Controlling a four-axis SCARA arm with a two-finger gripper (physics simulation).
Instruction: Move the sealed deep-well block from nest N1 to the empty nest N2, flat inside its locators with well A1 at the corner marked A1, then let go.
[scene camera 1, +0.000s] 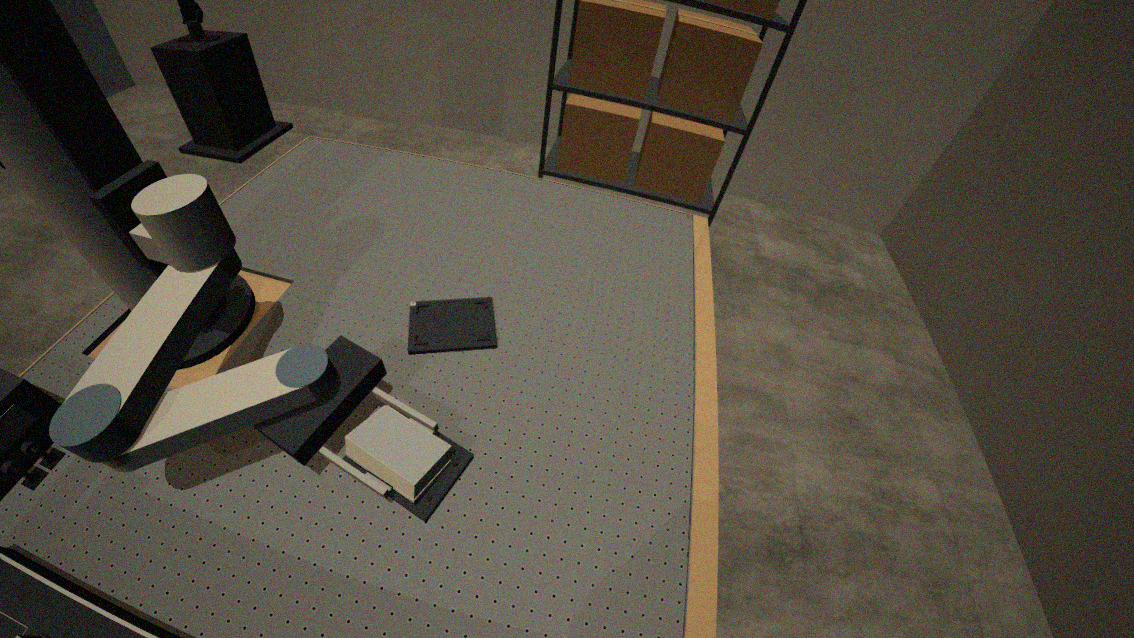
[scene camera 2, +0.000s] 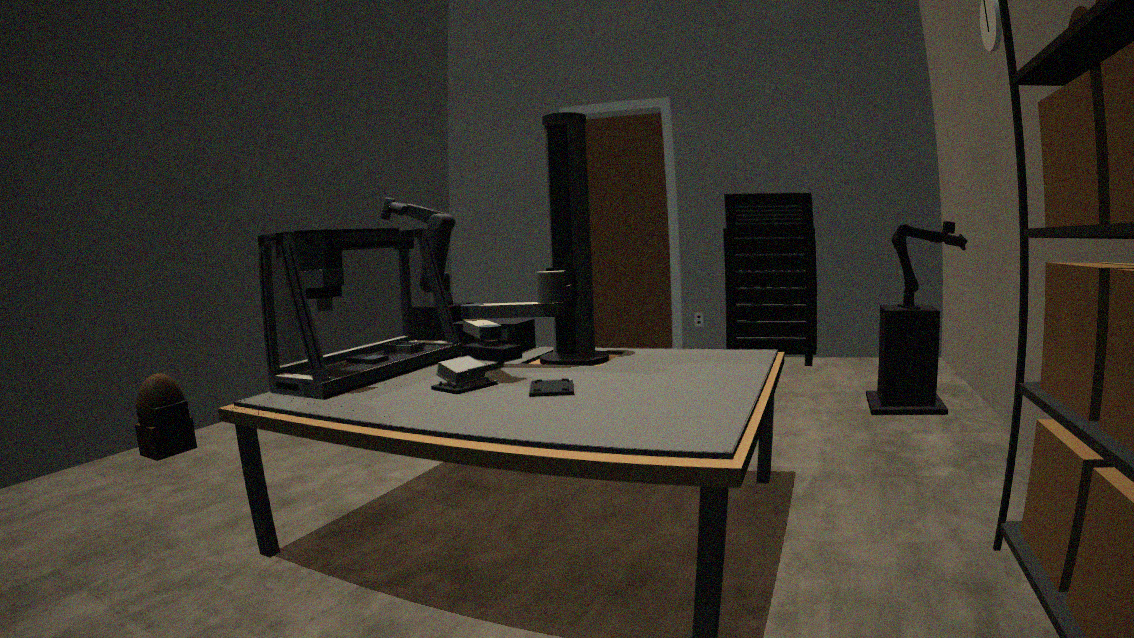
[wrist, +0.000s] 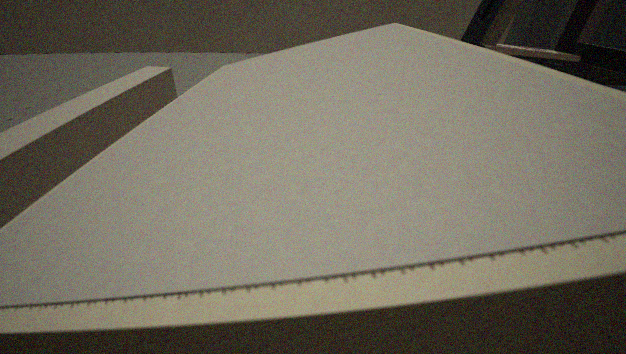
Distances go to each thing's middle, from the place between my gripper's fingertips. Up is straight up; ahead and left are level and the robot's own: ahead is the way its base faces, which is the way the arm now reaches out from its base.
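Labels:
You'd find the deep-well block (scene camera 1: 397, 450) 1 cm to the left of my hand and 3 cm behind it.

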